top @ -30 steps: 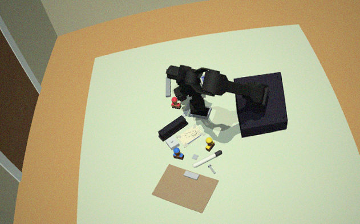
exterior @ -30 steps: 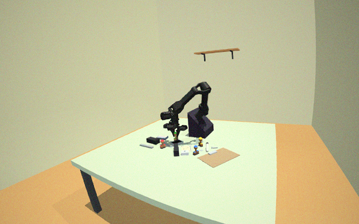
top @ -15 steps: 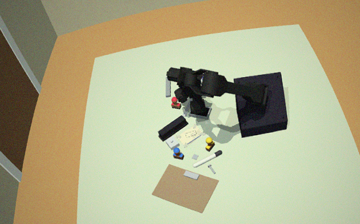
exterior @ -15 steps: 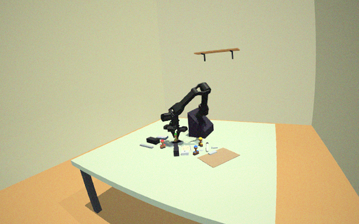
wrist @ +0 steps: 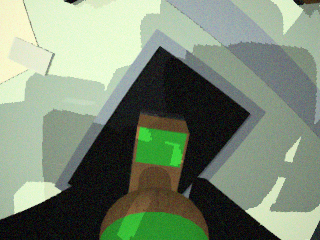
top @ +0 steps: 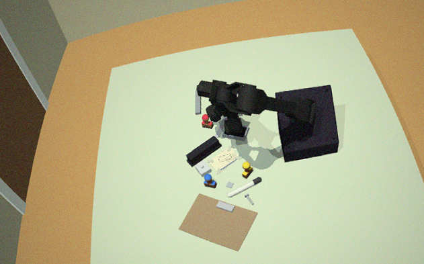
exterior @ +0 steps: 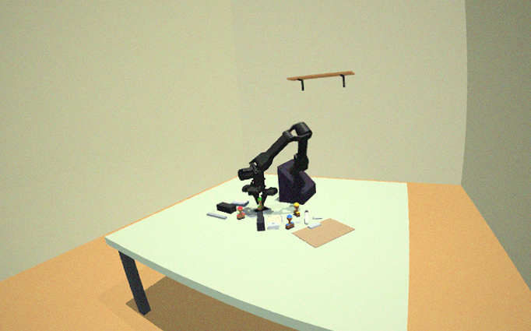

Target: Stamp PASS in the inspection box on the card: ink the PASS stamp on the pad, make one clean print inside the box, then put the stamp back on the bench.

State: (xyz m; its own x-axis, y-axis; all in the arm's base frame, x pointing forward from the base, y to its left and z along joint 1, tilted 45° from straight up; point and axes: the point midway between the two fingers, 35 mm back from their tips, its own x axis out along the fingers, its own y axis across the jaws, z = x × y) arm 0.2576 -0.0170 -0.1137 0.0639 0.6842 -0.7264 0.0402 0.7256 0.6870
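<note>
Right now my gripper tip is right at the green stamp. From my gripper tip the other things lie so: red stamp 10 cm ahead, 6 cm to the right, 2 cm below; then ink pad 4 cm below; then cream card 6 cm ahead, 11 cm to the left, 4 cm below.
</note>
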